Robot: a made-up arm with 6 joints.
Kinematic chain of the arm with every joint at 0, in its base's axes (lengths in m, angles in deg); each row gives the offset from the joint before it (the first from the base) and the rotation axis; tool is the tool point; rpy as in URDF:
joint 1: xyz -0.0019 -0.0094 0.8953 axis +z
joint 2: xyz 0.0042 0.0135 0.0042 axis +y
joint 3: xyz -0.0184 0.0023 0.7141 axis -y
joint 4: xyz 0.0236 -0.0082 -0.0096 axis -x
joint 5: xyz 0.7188 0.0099 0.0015 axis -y
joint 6: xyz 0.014 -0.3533 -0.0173 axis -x
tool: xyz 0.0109 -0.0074 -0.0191 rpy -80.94 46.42 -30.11
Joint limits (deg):
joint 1: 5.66..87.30
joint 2: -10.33..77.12
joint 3: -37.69..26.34
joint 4: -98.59..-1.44
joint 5: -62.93..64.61
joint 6: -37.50..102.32
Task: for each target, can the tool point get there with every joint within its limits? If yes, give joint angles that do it. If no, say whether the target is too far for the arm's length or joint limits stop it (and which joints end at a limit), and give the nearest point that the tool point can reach.
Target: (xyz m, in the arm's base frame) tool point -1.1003 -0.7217 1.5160
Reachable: no: joint limits stop it (at a limit: joint 1, joint 2, joint 3, joint 4, joint 5) | nearest point -0.0824 0.3336 0.9608 | short by 1.568 m
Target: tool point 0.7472 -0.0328 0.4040
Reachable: yes | joints 23.14 68.31 -7.11 -22.84 -23.54 54.24
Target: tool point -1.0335 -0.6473 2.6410
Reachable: no: too far | nearest point 0.4955 -0.3151 2.0539 | short by 1.671 m
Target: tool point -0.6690 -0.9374 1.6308
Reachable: no: joint limits stop it (at a limit: joint 1, joint 2, joint 3, joint 4, joint 5) | nearest point 0.5004 -0.3064 1.9861 | short by 1.375 m
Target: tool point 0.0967 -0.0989 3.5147
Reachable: no: too far | nearest point 0.5230 -0.2891 2.0604 | short by 1.527 m
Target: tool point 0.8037 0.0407 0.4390
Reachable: yes | joints 26.50 65.96 -3.73 -22.50 -26.69 45.50
